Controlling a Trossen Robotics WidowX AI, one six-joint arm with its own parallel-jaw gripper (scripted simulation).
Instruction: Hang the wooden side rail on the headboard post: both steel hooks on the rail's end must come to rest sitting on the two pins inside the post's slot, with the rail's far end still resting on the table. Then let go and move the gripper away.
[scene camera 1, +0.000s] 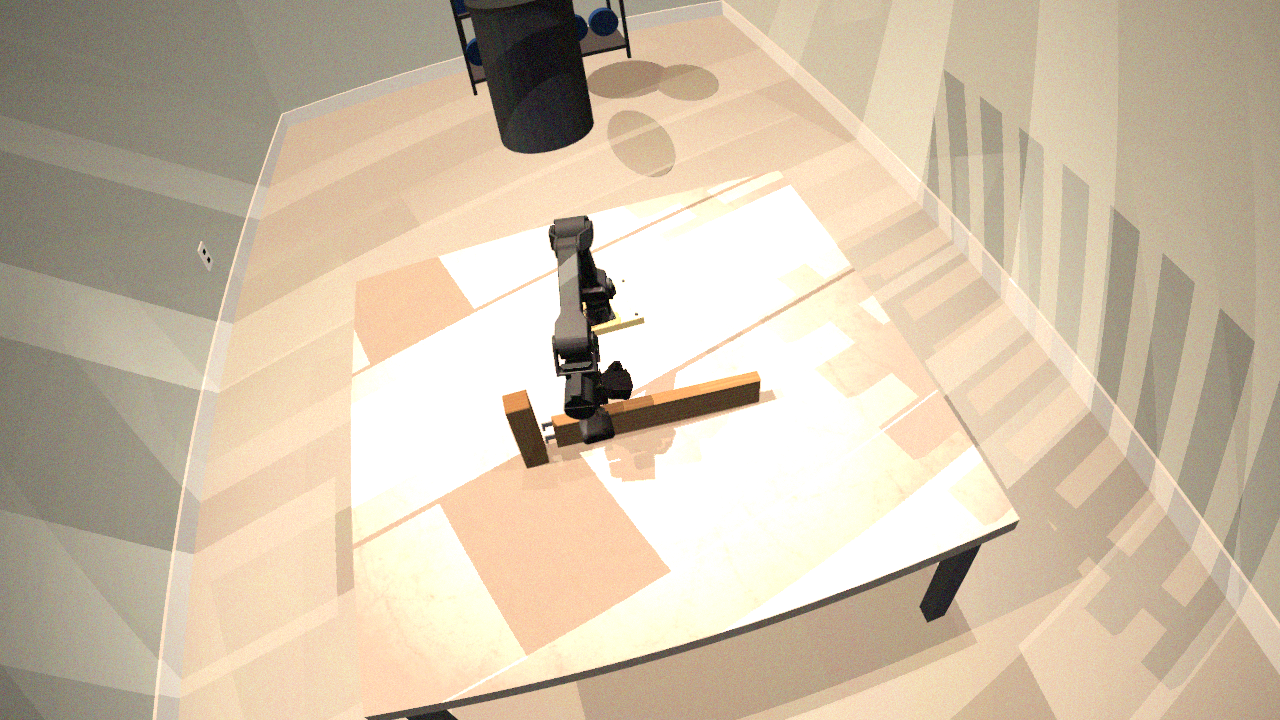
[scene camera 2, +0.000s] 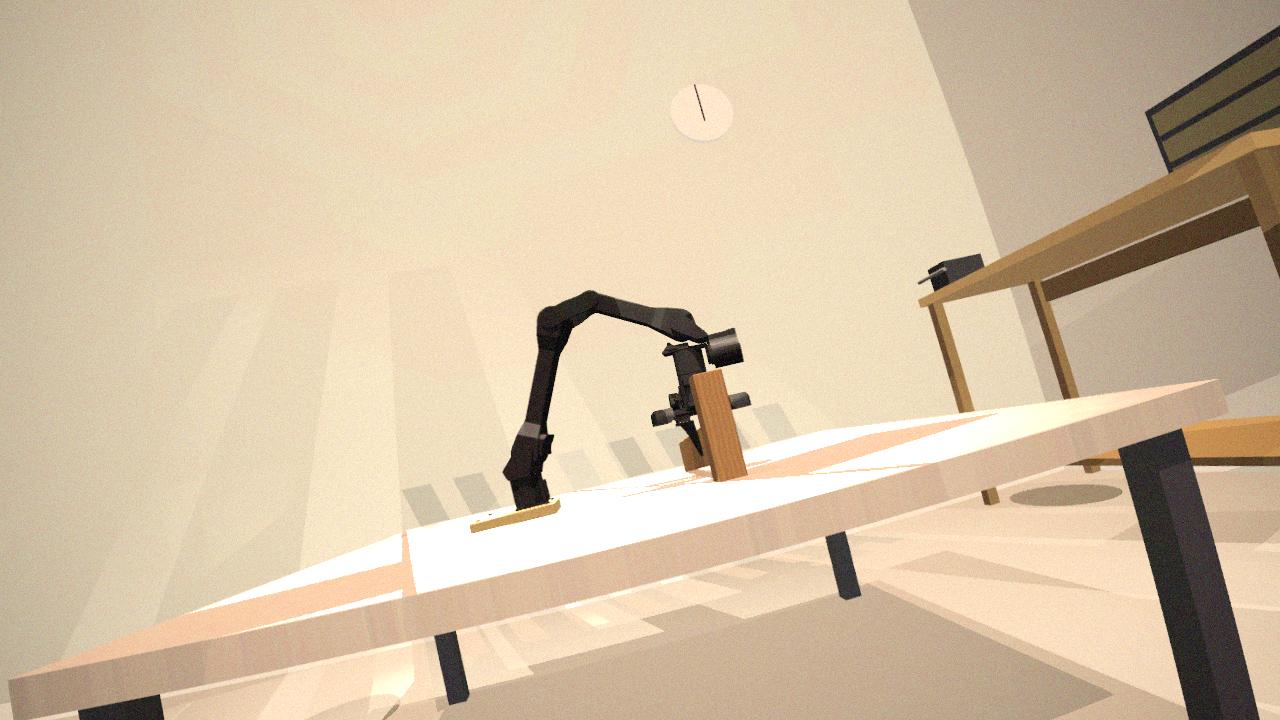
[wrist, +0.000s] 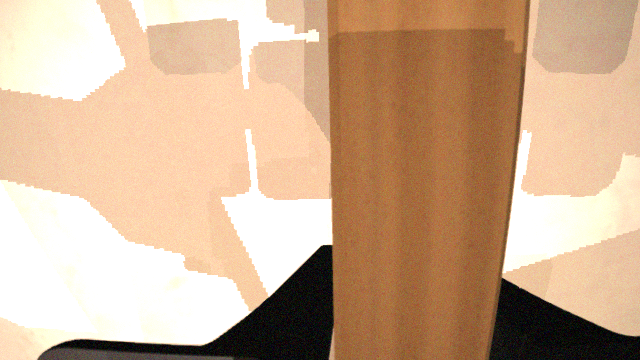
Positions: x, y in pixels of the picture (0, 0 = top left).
Labels:
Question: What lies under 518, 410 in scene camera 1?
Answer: A headboard post.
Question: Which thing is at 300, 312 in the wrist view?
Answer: The gripper.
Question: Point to a wooden side rail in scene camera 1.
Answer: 662, 408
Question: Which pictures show the gripper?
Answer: Scene camera 1, scene camera 2 and the wrist view: all of them.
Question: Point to the gripper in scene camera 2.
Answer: At 710, 454

